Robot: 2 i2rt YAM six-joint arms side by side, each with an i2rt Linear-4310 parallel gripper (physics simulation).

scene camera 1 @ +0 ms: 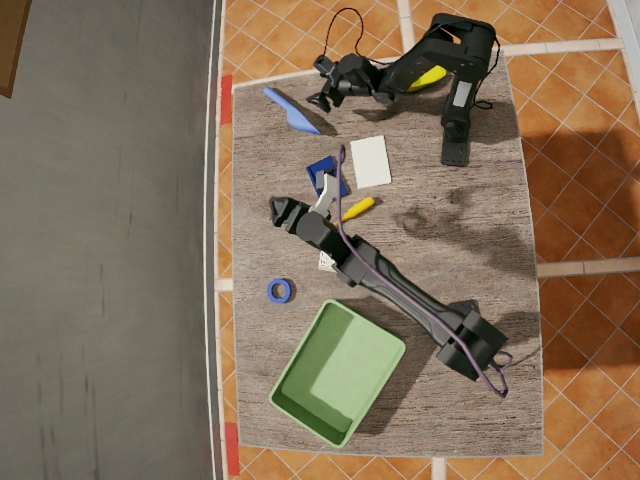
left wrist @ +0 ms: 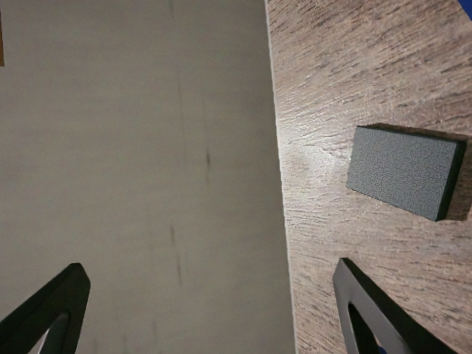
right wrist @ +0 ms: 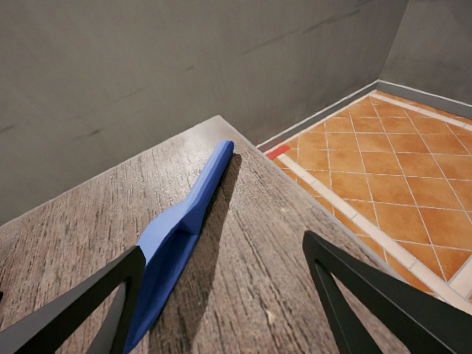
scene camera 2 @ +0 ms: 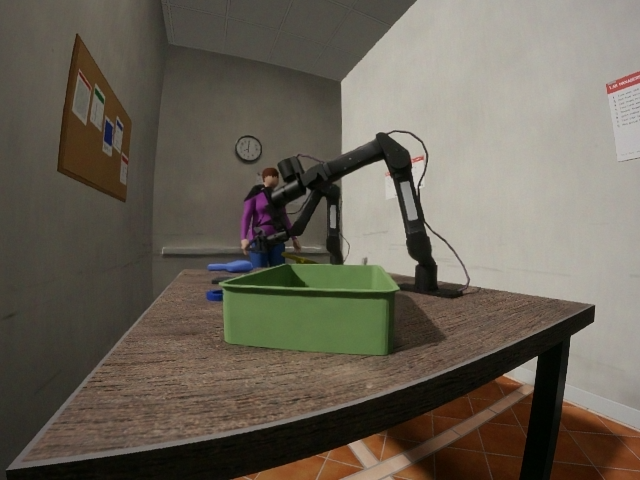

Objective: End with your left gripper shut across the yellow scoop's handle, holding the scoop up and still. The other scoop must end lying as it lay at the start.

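Frame: origin at the left arm's base, x ahead, y right, z down, level; metres.
Seen in the pictures: left gripper, fingertip midpoint: (scene camera 1: pixel 285 204) (left wrist: pixel 212 270) (scene camera 2: pixel 250 213); right gripper, fingertip midpoint: (scene camera 1: pixel 313 87) (right wrist: pixel 223 245) (scene camera 2: pixel 248 250); left arm's base, origin of the base link: (scene camera 2: pixel 425 291); right arm's base, origin of the base link: (scene camera 1: pixel 455 133).
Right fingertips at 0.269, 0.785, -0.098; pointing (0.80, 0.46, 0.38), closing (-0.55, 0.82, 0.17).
Note:
Pixels of each thing's top centre, then the offset from my right fingertips to it, as dx, dy, dz.
- blue scoop, middle of its top: (right wrist: pixel 172 195) (scene camera 1: pixel 286 107) (scene camera 2: pixel 227 260) +0.103, -0.013, +0.043
- green bin, middle of its top: (scene camera 2: pixel 321 272) (scene camera 1: pixel 334 375) +0.103, -0.809, +0.014
- blue ring, middle of its top: (scene camera 2: pixel 221 292) (scene camera 1: pixel 278 291) +0.239, -0.557, +0.084
- yellow screwdriver, middle of its top: (scene camera 1: pixel 349 213) -0.018, -0.379, +0.071
- blue box, middle of its top: (scene camera 1: pixel 326 179) +0.032, -0.260, +0.087
- white pad, middle of its top: (scene camera 1: pixel 370 161) -0.109, -0.236, +0.093
- white item, middle of its top: (scene camera 1: pixel 340 257) +0.039, -0.494, +0.097
- grey block, middle of its top: (left wrist: pixel 391 168) (scene camera 1: pixel 287 212) (scene camera 2: pixel 228 278) +0.169, -0.329, +0.083
The yellow scoop (scene camera 1: pixel 428 78) (scene camera 2: pixel 300 258) lies under the right arm near its base; the arm hides part of it, and which end shows is unclear. The blue scoop (scene camera 1: pixel 297 117) (scene camera 2: pixel 232 266) (right wrist: pixel 172 225) lies on the table near its top left corner in scene camera 1. My left gripper (scene camera 1: pixel 275 210) (left wrist: pixel 212 270) is open and empty, above the table's left edge in scene camera 1, well away from the yellow scoop. My right gripper (scene camera 1: pixel 316 104) (right wrist: pixel 223 245) is open and empty, above and beside the blue scoop's wide end.
A green bin (scene camera 1: pixel 338 369) (scene camera 2: pixel 310 320) stands below the left arm in scene camera 1. A blue ring (scene camera 1: pixel 271 290), yellow screwdriver (scene camera 1: pixel 360 208), blue box (scene camera 1: pixel 322 164), white pad (scene camera 1: pixel 371 161) and white item (scene camera 1: pixel 326 262) lie on the table. A grey block (left wrist: pixel 402 170) shows in the left wrist view.

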